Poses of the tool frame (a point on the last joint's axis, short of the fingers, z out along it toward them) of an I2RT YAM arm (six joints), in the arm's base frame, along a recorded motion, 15 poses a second.
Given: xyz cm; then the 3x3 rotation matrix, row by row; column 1 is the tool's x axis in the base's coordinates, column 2 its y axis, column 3 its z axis. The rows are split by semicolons.
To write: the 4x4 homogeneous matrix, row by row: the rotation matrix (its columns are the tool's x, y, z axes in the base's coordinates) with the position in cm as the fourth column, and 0 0 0 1 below. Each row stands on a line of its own. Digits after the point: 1 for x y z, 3 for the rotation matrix.
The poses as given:
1: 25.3 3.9 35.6; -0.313 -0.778 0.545; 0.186 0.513 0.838; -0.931 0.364 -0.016
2: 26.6 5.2 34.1; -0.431 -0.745 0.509; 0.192 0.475 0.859; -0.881 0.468 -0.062
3: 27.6 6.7 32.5; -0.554 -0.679 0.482; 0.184 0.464 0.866; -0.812 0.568 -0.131
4: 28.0 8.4 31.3; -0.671 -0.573 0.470; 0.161 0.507 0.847; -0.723 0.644 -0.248
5: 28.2 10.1 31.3; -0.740 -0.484 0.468; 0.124 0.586 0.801; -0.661 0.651 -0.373
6: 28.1 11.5 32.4; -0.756 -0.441 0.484; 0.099 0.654 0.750; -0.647 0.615 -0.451
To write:
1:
-0.313 -0.778 0.545 25.3
0.186 0.513 0.838 3.9
-0.931 0.364 -0.016 35.6
0 0 0 1

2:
-0.431 -0.745 0.509 26.6
0.192 0.475 0.859 5.2
-0.881 0.468 -0.062 34.1
0 0 0 1

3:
-0.554 -0.679 0.482 27.6
0.184 0.464 0.866 6.7
-0.812 0.568 -0.131 32.5
0 0 0 1

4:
-0.671 -0.573 0.470 28.0
0.161 0.507 0.847 8.4
-0.723 0.644 -0.248 31.3
0 0 0 1

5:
-0.740 -0.484 0.468 28.2
0.124 0.586 0.801 10.1
-0.661 0.651 -0.373 31.3
0 0 0 1

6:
-0.756 -0.441 0.484 28.1
0.099 0.654 0.750 11.5
-0.647 0.615 -0.451 32.4
0 0 0 1

